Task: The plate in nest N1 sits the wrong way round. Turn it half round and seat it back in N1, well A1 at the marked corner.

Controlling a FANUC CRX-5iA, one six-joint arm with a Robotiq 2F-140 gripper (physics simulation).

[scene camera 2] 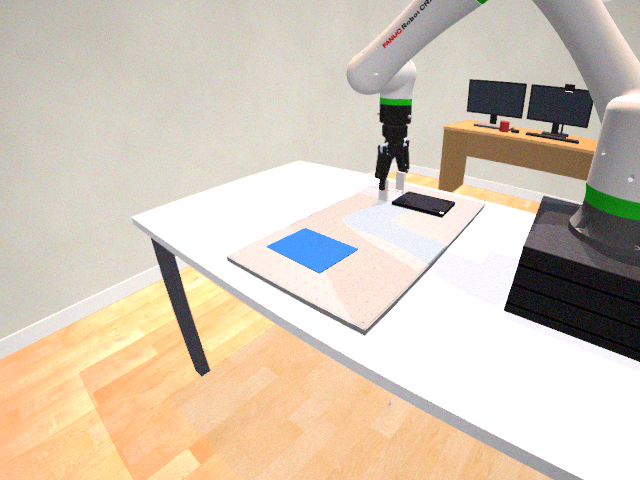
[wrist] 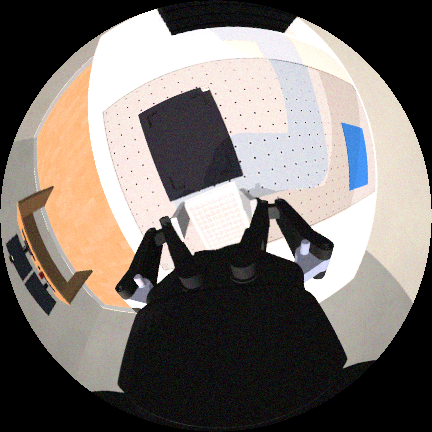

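A white well plate [wrist: 218, 216] is between the finger pads in the wrist view. In the scene view it is hard to make out against the pale background. My gripper [scene camera 2: 391, 187] [wrist: 213, 203] points down and is shut on the plate, beside the black nest [scene camera 2: 422, 203] [wrist: 190, 145], at the board's far end. The plate's near edge is close to the nest's edge in the wrist view; the height of any gap below it cannot be told. The nest holds no plate and shows raised corner brackets. A small white mark [scene camera 2: 441, 212] [wrist: 205, 89] is at one nest corner. Well A1 cannot be made out.
The nest lies on a perforated board [scene camera 2: 289, 268] [wrist: 250, 85] on the white table [scene camera 2: 206, 217]. A flat blue rectangle [scene camera 2: 312, 249] [wrist: 356, 157] lies toward the board's other end. The robot's black base block [scene camera 2: 573, 289] stands beside the board. A desk with two monitors stands behind.
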